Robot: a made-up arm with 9 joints.
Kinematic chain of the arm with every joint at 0, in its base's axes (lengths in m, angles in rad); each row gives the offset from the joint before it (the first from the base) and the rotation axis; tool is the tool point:
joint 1: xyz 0 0 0.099 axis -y
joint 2: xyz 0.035 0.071 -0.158 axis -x
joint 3: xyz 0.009 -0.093 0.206 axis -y
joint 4: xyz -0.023 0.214 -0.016 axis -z
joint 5: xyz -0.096 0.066 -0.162 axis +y
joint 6: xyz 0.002 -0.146 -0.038 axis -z
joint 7: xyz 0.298 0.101 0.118 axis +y
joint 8: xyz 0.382 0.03 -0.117 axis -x
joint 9: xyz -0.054 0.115 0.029 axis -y
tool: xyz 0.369 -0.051 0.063
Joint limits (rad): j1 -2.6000..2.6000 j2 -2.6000..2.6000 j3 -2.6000..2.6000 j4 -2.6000..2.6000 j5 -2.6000..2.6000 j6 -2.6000..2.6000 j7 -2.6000..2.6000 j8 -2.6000..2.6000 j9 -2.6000..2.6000
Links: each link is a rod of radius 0.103 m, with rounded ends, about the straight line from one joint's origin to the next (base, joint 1, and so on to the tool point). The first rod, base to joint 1, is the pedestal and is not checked.
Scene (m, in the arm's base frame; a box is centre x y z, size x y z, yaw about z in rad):
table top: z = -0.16
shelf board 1: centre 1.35 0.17 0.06 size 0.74 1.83 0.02 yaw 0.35
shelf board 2: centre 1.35 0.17 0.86 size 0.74 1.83 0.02 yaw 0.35
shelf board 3: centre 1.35 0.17 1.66 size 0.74 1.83 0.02 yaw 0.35
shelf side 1: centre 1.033 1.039 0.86 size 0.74 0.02 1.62 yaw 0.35
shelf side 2: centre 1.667 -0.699 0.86 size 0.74 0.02 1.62 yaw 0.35
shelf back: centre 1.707 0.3 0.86 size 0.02 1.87 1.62 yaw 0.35
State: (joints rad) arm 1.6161 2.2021 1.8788 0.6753 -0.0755 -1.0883 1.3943 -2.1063 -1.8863
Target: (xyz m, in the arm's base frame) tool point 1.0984 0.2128 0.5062
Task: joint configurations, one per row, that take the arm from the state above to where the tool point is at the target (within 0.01 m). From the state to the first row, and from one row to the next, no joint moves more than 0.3 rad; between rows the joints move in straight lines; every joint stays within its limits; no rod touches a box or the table.
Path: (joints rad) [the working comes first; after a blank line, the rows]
Joints at the target: 1.6177 2.2027 2.0737 0.8385 -0.1070 -1.2356 1.1193 -2.0514 -1.3446
Straight joint move there: clear.

1: 1.6169 2.2024 1.9763 0.7569 -0.0912 -1.1620 1.2568 -2.0789 -1.6155
2: 1.6177 2.2027 2.0737 0.8385 -0.1070 -1.2356 1.1193 -2.0514 -1.3446

